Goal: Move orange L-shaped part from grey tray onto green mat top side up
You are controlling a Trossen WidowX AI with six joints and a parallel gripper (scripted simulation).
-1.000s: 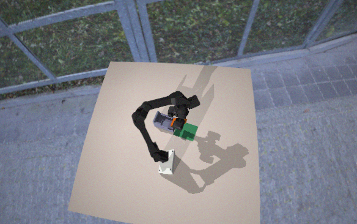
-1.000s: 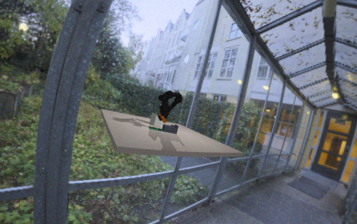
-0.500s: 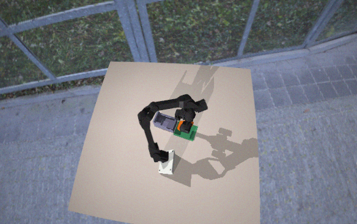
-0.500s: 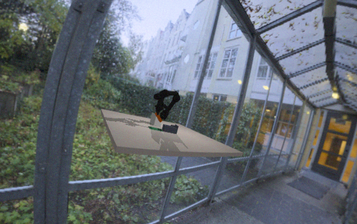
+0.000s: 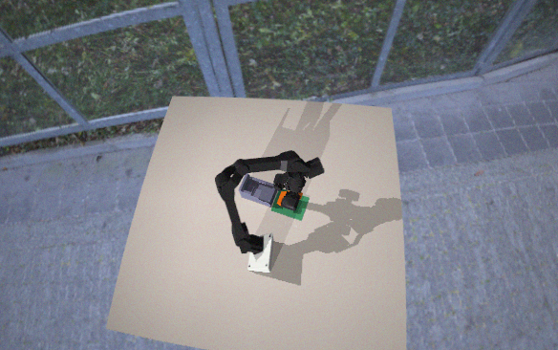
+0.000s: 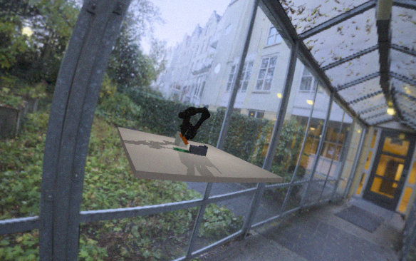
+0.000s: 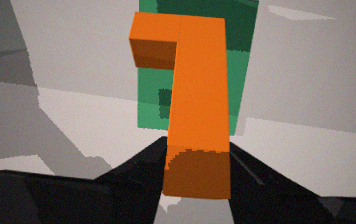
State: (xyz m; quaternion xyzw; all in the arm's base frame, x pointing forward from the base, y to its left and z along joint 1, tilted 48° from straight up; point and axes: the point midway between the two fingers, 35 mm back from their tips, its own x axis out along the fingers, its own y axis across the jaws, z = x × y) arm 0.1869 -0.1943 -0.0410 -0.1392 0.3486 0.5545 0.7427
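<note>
The green mat is 10 mm ahead of my gripper tip, 20 mm to the left of it and 140 mm below it. The rest, counted from my gripper tip: orange L-shaped part: 40 mm to the left, 30 mm below.
</note>
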